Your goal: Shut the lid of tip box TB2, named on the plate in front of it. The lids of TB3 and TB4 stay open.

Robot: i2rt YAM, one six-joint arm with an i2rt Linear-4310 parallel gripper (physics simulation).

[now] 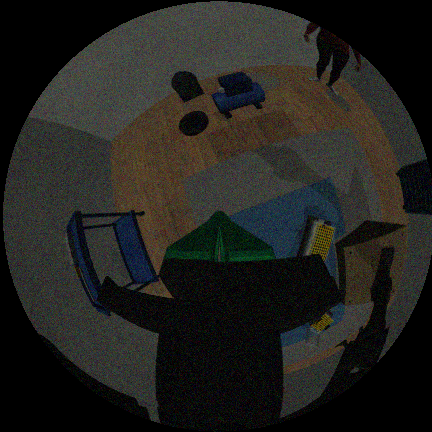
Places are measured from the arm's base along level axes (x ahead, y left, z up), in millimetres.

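Pixels of known places: gripper, fingertip midpoint: (218,216); arm's base, link origin: (382,271).
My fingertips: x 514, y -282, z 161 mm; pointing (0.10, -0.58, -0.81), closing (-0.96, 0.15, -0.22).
Ahead of a thing's pixels: the offset from my fingertips to its top centre. "spot": to the spot under its first point. Level surfaces: height alone.
My gripper (218,216) has green fingers that meet in a point; it is shut and empty, over the left edge of the blue mat. A tip box with yellow tips @[134 mm left, 246 mm back, 279 mm down] (321,242) stands on the mat to the right of the fingers, apart from them. Its tips show, so it is open; a pale and dark raised part stands along its left side. More yellow tips @[spot: 534 mm left, 316 mm back, 297 mm down] (321,322) show lower down, beyond the dark gripper body, which hides the area between. No name plate is readable, so I cannot tell which box is TB2, TB3 or TB4.
The blue mat @[354 mm down] (280,215) lies on a grey table top @[357 mm down] (215,185). An open brown box (359,275) stands right of the tip boxes, with a dark arm-like shape (382,285) beside it. A blue frame (135,250), a blue tank machine (239,97) and a standing figure (332,52) are farther off.
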